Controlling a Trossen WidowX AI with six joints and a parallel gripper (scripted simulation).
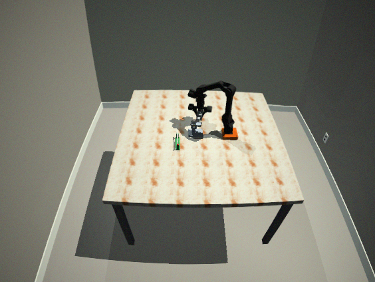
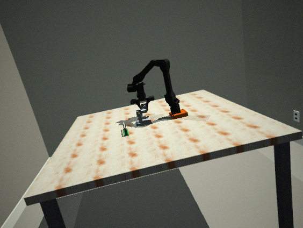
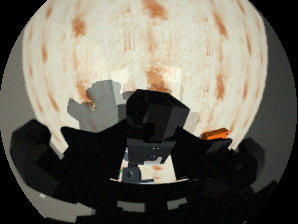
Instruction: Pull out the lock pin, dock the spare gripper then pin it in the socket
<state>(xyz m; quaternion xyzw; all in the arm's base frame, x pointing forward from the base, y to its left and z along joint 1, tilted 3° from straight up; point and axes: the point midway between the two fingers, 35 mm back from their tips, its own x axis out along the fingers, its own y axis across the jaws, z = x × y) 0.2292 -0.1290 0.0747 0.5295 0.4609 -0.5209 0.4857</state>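
Now: the spare gripper 10 mm to the left of my gripper tip and 20 mm above it. Also, from my gripper tip: green holder 150 mm ahead, 280 mm to the left, 30 mm below; then grey mount 30 mm ahead, 160 mm to the left.
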